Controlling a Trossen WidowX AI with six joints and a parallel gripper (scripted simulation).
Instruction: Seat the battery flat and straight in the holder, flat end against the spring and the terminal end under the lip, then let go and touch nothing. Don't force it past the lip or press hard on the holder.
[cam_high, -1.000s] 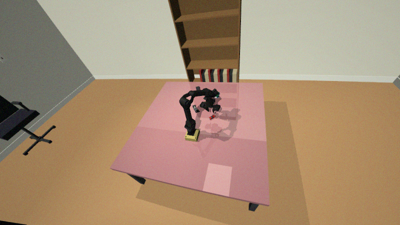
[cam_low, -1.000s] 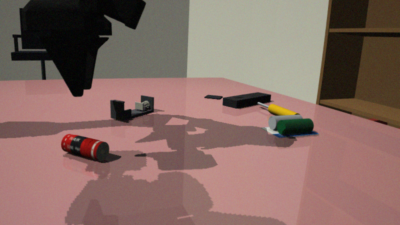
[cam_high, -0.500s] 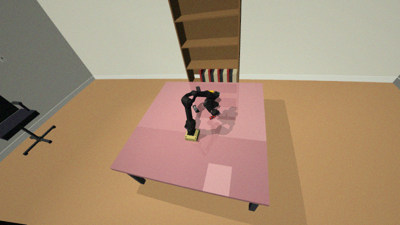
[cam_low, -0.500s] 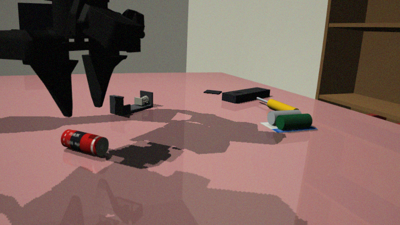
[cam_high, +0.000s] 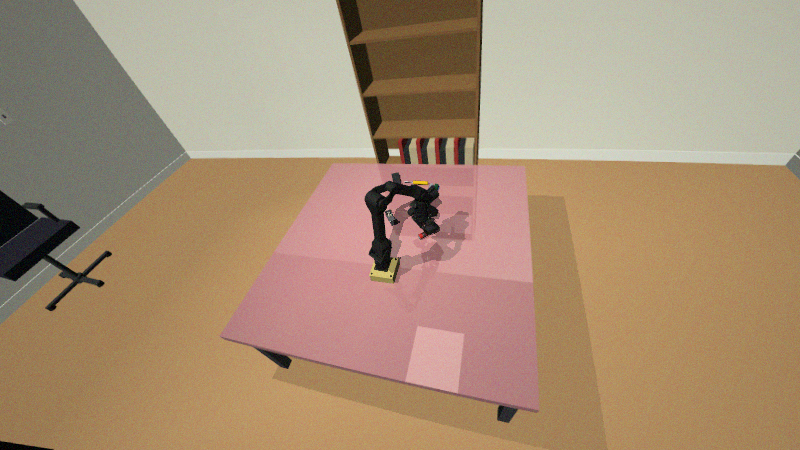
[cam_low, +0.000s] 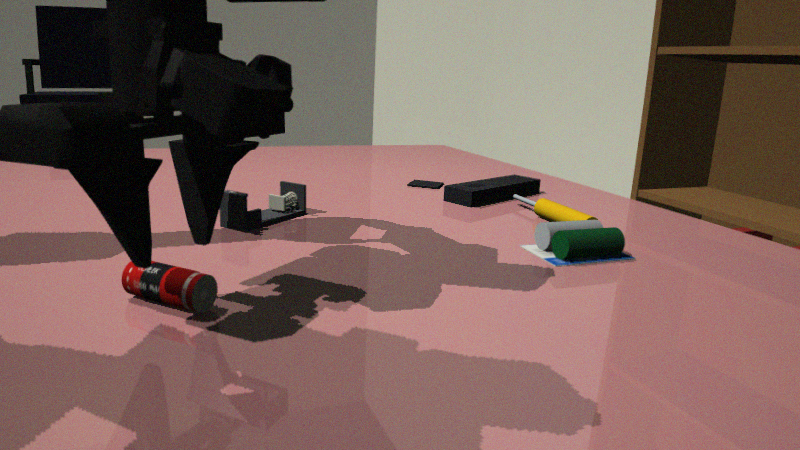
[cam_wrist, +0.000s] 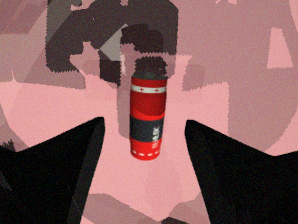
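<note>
Right now the battery is 2 cm below my gripper tip. Also, from my gripper tip: yellow-handled screwdriver: 40 cm ahead, 16 cm to the left, 2 cm below; then black battery door: 36 cm to the left, 34 cm ahead, 3 cm below; then black remote: 40 cm ahead, 27 cm to the left, 2 cm below.
</note>
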